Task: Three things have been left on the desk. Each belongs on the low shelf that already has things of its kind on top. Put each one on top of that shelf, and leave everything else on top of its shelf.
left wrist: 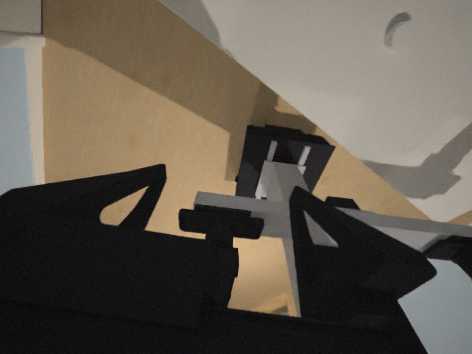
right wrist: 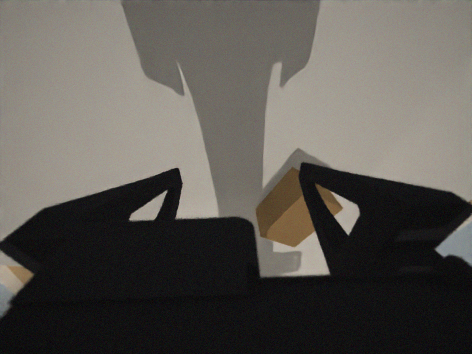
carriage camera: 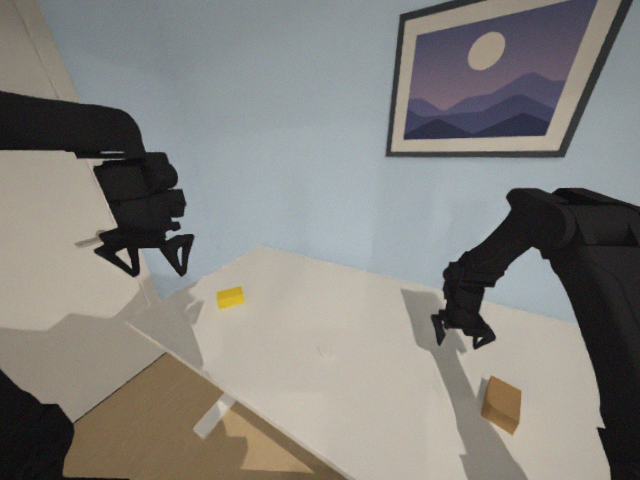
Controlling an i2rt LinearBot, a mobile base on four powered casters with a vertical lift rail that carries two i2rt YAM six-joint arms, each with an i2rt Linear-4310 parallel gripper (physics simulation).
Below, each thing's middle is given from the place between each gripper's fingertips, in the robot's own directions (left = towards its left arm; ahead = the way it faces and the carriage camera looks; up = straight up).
Right now my right hand is 70 cm below the framed picture [carriage camera: 509, 86], 43 cm short of it and 12 cm to the left of it.
Now: left hand 550 mm short of the framed picture, 820 mm to the left of it and 390 mm below it.
